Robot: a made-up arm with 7 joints.
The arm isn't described. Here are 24 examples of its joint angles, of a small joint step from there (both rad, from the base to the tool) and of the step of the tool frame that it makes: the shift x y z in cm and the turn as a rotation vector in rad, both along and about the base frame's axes.
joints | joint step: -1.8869 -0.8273 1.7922 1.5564 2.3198 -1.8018 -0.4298 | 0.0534 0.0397 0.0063 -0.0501 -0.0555 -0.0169 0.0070
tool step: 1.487 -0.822 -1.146 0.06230 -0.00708 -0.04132
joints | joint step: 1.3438 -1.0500 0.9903 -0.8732 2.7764 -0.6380 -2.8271 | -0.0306 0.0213 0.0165 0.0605 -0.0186 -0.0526 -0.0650
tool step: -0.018 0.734 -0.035 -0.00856 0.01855 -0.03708
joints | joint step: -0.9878 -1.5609 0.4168 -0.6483 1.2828 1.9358 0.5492 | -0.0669 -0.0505 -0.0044 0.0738 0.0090 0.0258 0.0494
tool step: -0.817 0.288 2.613 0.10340 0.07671 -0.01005
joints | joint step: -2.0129 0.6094 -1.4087 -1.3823 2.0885 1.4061 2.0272 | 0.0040 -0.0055 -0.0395 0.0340 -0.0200 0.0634 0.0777
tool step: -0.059 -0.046 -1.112 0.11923 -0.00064 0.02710
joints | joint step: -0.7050 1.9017 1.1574 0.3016 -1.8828 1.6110 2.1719 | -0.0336 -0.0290 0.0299 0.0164 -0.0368 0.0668 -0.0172
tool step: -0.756 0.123 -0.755 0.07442 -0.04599 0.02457
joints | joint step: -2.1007 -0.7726 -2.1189 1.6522 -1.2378 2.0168 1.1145 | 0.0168 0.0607 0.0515 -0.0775 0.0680 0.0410 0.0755
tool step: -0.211 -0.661 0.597 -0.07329 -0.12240 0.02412
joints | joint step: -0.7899 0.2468 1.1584 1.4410 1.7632 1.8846 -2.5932 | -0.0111 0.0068 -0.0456 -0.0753 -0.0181 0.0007 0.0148
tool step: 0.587 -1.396 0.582 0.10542 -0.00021 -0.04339
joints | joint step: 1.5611 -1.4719 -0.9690 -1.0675 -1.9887 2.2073 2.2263 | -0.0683 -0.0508 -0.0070 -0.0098 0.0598 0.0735 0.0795
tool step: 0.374 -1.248 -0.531 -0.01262 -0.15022 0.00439
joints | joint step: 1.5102 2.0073 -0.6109 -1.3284 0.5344 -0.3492 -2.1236 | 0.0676 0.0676 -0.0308 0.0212 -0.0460 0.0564 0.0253
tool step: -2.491 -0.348 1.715 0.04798 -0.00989 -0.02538
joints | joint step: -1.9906 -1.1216 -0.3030 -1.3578 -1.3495 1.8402 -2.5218 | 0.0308 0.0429 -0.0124 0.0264 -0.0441 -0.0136 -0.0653
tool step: 0.776 -0.467 -0.220 0.04550 -0.03395 0.03255
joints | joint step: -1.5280 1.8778 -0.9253 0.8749 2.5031 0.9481 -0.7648 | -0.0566 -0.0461 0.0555 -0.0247 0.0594 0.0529 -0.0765
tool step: -1.659 1.310 1.861 0.10764 -0.05164 0.08922
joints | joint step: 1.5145 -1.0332 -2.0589 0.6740 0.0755 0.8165 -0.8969 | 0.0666 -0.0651 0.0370 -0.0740 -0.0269 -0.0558 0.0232
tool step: -2.997 -2.087 3.188 -0.04938 -0.09096 -0.08279
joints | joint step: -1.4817 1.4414 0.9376 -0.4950 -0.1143 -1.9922 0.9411 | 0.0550 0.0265 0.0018 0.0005 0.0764 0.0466 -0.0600
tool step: 1.380 -1.009 -0.507 0.01378 -0.03073 -0.00458
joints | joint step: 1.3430 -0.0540 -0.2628 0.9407 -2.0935 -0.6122 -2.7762 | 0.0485 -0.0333 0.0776 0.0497 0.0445 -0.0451 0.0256
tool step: 0.359 1.284 2.398 0.07289 0.00739 -0.03381
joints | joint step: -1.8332 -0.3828 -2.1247 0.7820 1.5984 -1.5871 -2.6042 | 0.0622 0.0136 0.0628 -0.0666 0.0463 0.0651 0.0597
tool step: 1.894 0.314 -2.410 -0.02188 -0.11226 -0.13117
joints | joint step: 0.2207 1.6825 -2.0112 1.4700 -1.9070 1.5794 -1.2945 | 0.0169 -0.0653 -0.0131 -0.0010 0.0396 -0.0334 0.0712
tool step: -0.751 -0.592 0.160 -0.02140 -0.00116 -0.08630
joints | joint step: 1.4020 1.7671 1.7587 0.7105 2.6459 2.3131 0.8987 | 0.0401 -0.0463 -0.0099 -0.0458 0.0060 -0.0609 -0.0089
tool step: -0.476 -0.492 1.478 0.03453 -0.02096 -0.13779
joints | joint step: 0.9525 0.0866 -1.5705 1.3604 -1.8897 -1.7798 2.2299 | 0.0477 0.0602 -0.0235 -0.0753 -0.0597 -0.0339 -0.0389
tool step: 0.995 -2.681 -0.603 -0.03994 -0.06266 -0.10979
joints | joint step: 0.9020 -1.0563 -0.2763 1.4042 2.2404 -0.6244 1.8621 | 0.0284 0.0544 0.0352 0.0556 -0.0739 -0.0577 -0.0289
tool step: -2.027 -0.011 0.692 0.06895 0.15129 0.01512
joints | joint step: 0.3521 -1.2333 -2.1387 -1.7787 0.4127 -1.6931 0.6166 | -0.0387 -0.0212 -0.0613 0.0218 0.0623 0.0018 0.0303
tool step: 0.675 1.389 -1.858 0.06971 -0.07000 -0.04150
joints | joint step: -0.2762 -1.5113 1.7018 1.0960 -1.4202 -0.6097 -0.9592 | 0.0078 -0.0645 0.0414 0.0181 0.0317 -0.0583 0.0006
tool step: -0.834 -0.351 -0.065 0.00904 0.07326 -0.08357
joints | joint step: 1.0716 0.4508 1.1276 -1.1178 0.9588 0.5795 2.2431 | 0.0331 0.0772 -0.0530 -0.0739 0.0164 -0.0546 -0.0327
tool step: -0.273 -0.175 -0.881 -0.04027 -0.02632 0.05873
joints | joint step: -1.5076 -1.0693 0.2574 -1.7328 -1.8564 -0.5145 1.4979 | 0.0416 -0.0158 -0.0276 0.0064 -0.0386 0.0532 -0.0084
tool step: 0.611 -1.642 -1.172 -0.03473 0.07060 -0.09085
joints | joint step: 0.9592 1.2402 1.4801 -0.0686 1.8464 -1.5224 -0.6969 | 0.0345 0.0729 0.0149 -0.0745 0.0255 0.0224 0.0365
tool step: 0.249 -0.489 -1.038 0.02796 0.11030 -0.01810
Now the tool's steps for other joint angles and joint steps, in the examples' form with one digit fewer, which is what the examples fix.
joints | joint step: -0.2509 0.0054 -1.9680 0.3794 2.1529 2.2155 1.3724 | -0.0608 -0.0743 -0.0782 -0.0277 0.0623 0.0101 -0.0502
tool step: 1.25 3.23 0.51 -0.0452 -0.0312 -0.0973
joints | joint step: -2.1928 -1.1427 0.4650 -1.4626 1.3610 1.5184 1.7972 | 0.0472 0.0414 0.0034 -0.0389 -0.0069 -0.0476 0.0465
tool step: 1.16 1.07 -0.68 0.0023 0.0212 -0.0641
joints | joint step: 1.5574 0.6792 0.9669 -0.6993 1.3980 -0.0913 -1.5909 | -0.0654 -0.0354 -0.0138 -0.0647 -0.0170 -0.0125 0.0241
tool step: 0.72 -1.92 -2.50 0.0551 -0.1011 0.0727
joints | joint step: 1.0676 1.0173 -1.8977 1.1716 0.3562 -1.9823 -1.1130 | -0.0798 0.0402 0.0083 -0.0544 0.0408 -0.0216 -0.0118
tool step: 0.40 -0.01 -1.39 0.0265 0.0135 0.1133
